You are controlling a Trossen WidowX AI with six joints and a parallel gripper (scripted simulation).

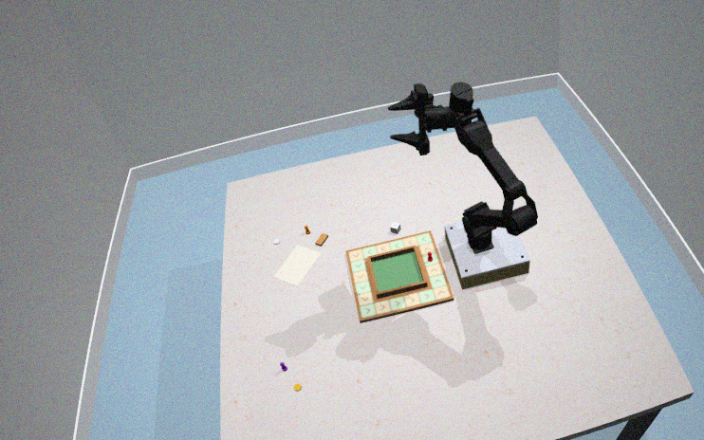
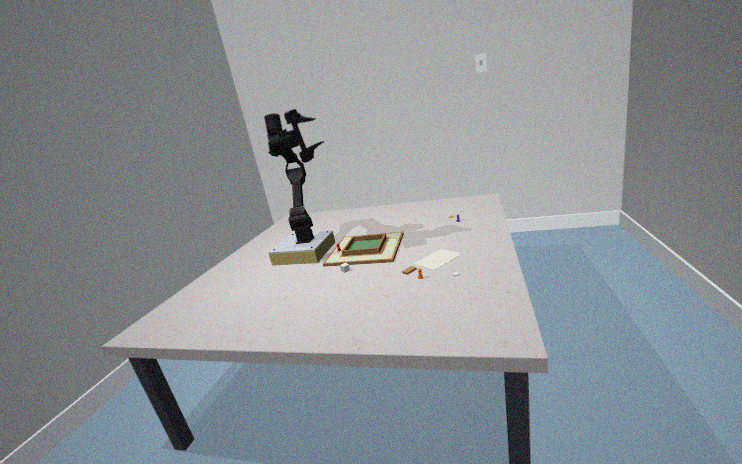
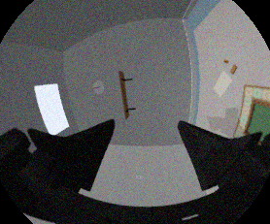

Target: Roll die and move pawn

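My gripper tip is 2 cm short of the white die, 11 cm to the left of it and 50 cm above it. Round my gripper tip: wooden block: 26 cm ahead, 16 cm to the right, 51 cm below; then green dice tray: 6 cm ahead, 8 cm to the left, 50 cm below; then red pawn: 5 cm behind, 6 cm to the left, 48 cm below.
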